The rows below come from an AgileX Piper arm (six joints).
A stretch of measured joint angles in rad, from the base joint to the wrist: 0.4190 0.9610 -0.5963 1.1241 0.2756 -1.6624; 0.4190 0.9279 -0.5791 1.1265 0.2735 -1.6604; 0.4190 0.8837 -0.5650 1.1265 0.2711 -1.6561; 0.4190 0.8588 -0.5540 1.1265 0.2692 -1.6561; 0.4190 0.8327 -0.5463 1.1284 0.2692 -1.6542; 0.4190 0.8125 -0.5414 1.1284 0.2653 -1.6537; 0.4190 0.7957 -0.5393 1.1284 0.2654 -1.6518; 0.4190 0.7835 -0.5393 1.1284 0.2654 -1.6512; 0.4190 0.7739 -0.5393 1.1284 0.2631 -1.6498; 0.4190 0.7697 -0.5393 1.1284 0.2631 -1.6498; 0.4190 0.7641 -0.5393 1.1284 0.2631 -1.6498; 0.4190 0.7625 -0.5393 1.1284 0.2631 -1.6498; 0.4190 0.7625 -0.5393 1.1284 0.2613 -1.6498; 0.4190 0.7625 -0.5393 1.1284 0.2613 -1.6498; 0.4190 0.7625 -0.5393 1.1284 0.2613 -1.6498
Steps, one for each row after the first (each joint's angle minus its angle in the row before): 0.0000 -0.0331 0.0172 0.0024 -0.0021 0.0020; 0.0000 -0.0442 0.0141 0.0000 -0.0024 0.0043; 0.0000 -0.0249 0.0110 0.0000 -0.0019 0.0000; 0.0000 -0.0261 0.0077 0.0019 0.0000 0.0019; 0.0000 -0.0202 0.0049 0.0000 -0.0039 0.0005; 0.0000 -0.0168 0.0021 0.0000 0.0001 0.0019; 0.0000 -0.0122 0.0000 0.0000 0.0000 0.0006; 0.0000 -0.0096 0.0000 0.0000 -0.0023 0.0014; 0.0000 -0.0042 0.0000 0.0000 0.0000 0.0000; 0.0000 -0.0056 0.0000 0.0000 0.0000 0.0000; 0.0000 -0.0016 0.0000 0.0000 0.0000 0.0000; 0.0000 0.0000 0.0000 0.0000 -0.0018 0.0000; 0.0000 0.0000 0.0000 0.0000 0.0000 0.0000; 0.0000 0.0000 0.0000 0.0000 0.0000 0.0000
